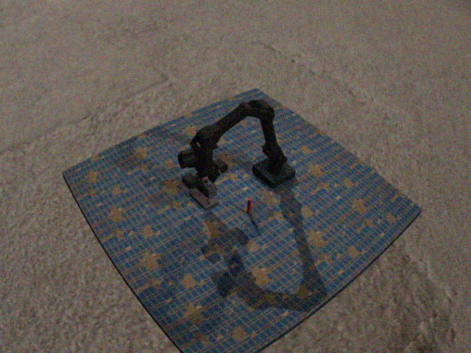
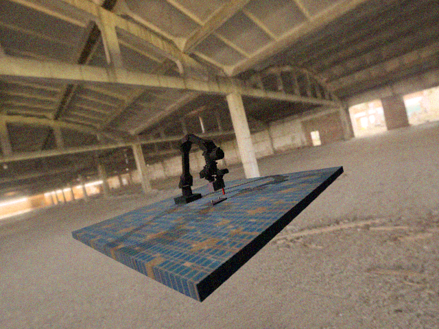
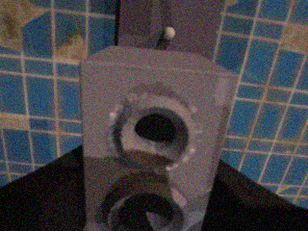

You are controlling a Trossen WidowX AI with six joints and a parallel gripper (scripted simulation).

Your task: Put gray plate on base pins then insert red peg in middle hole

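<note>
Now: the pin base 70 mm below my gripper tip, 20 mm to the right of it and 10 mm behind it. Round my gripper tip: gray plate 30 mm above; then red peg 170 mm to the left, 80 mm behind, 40 mm below.
</note>
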